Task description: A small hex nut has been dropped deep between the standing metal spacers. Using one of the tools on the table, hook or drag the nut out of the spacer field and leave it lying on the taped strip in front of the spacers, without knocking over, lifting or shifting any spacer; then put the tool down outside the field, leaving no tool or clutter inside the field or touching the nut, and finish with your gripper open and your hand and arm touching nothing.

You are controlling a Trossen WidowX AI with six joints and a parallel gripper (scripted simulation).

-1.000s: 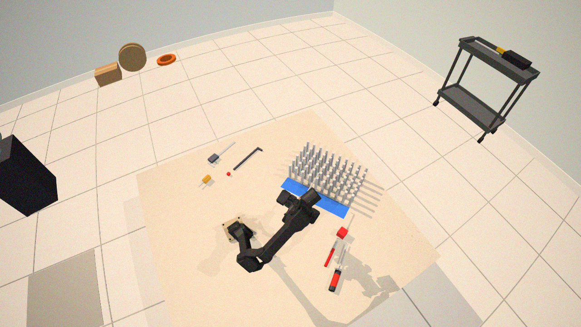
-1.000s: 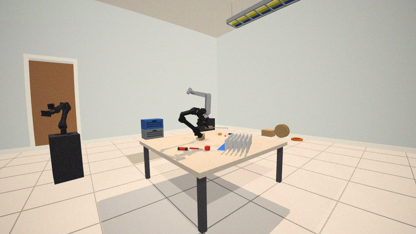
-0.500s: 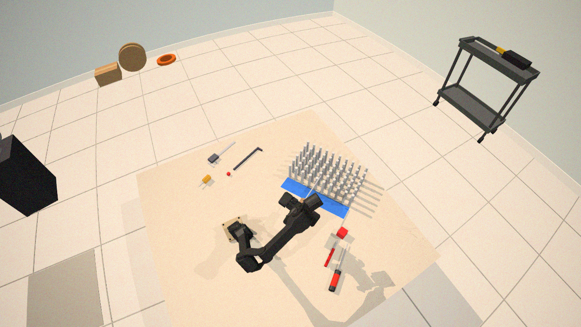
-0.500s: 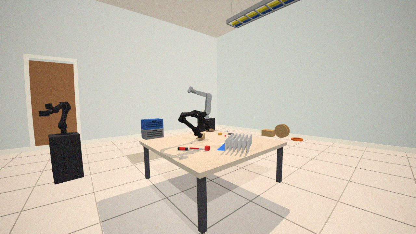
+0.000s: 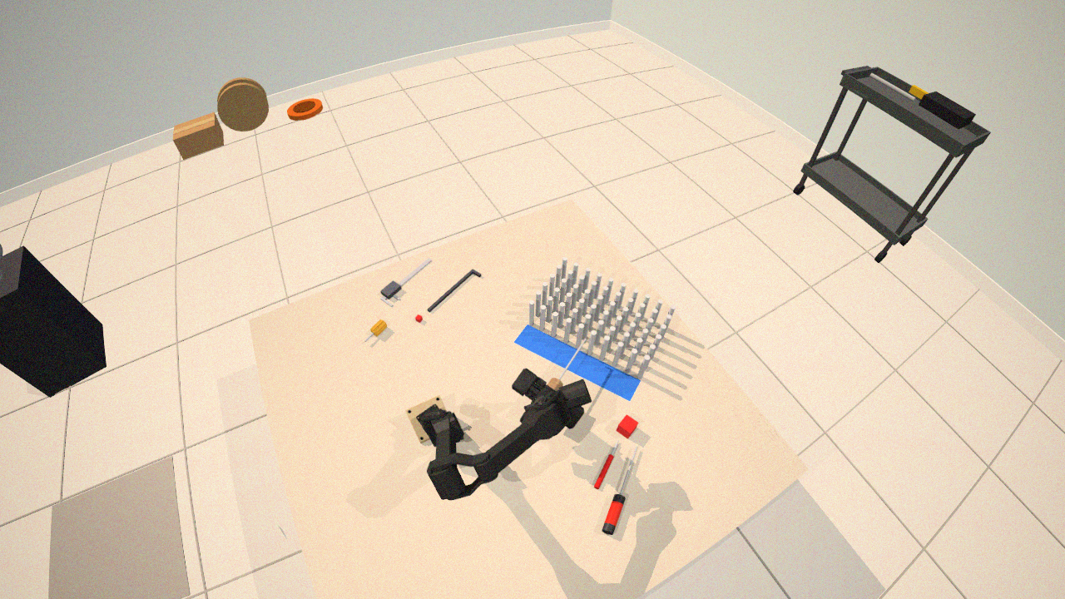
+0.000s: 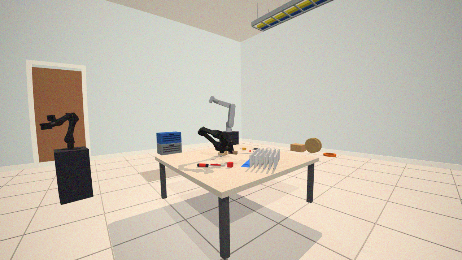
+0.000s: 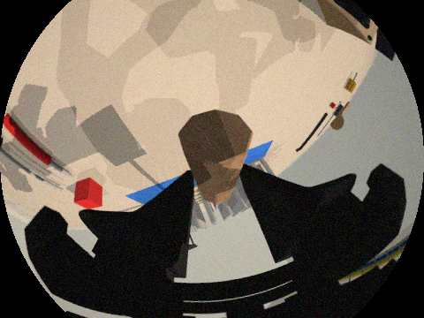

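The blue taped strip lies 16 cm ahead of my gripper tip, 8 cm below it and 7 cm to the left of it. From my gripper tip the other things lie so: thin red tool: 22 cm to the right, 8 cm below, 4 cm ahead; then hex nut: 32 cm ahead, 13 cm to the left, 8 cm below; then wooden-handled tool: 10 cm ahead, 4 cm to the left, 1 cm below.
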